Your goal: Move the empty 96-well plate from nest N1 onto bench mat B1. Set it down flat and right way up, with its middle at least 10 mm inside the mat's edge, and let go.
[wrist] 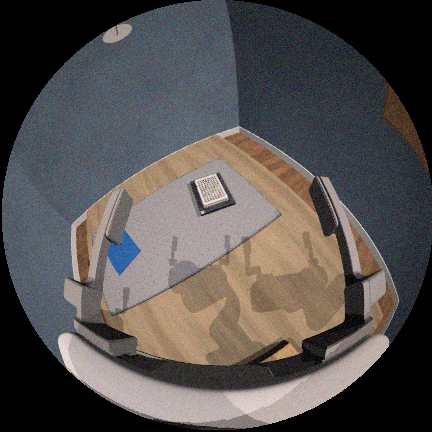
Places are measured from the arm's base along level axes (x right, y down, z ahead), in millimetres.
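Where they show: end effector, tool point: (216, 209).
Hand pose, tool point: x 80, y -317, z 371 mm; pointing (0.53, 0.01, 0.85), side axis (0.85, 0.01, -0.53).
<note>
Things, the pixels of their top centre, and the offset from my tool point. Level surfaces: height alone.
- white 96-well plate, middle of its top: (209, 187) dz +289, dx +116, dy +324 mm
- dark nest, middle of its top: (210, 189) dz +289, dx +116, dy +335 mm
- blue mat, its level: dy +348 mm
- grey board, its level: dy +350 mm
- wooden table, its level: dy +363 mm
The white 96-well plate (211, 190) sits flat in the dark nest (218, 207), right of the middle of a grey board. The blue mat (123, 254) lies on the same grey board, to the left and nearer; its left part is hidden behind the left finger. My gripper (222, 212) is wide open and empty, with one finger at each side of the view. It is high above the board, well apart from the plate and the mat.
The grey board (165, 205) lies on a wooden table (295, 225). Shadows of the arm fall across the table and the board's near edge. Blue-grey walls (150, 100) stand behind the table, with a strip of brown floor between.
</note>
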